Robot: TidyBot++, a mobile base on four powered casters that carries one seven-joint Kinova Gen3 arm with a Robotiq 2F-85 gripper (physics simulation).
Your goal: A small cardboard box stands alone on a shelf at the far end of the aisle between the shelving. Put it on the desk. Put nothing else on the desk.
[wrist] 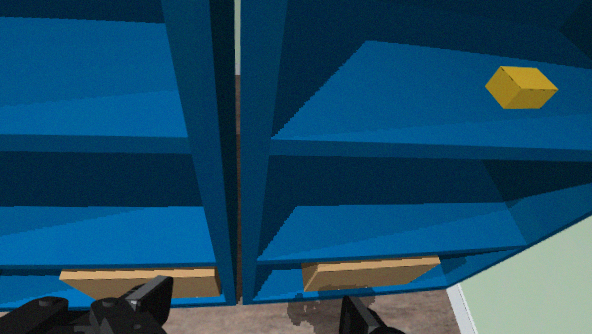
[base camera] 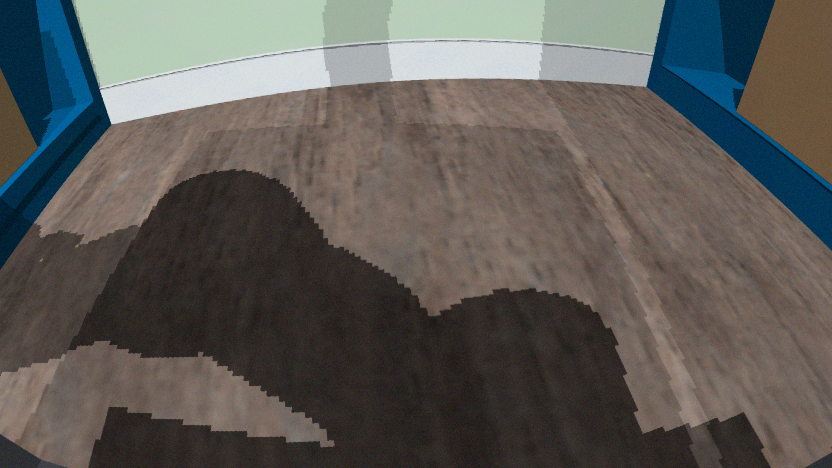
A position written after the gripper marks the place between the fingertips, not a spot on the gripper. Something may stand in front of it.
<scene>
In view: the gripper (wrist: 256, 306), a yellow cardboard box (wrist: 513, 87), a blue shelving (wrist: 125, 125) and a brown carton (wrist: 189, 282).
The base camera view does not show the yellow cardboard box: it is out of frame.
</scene>
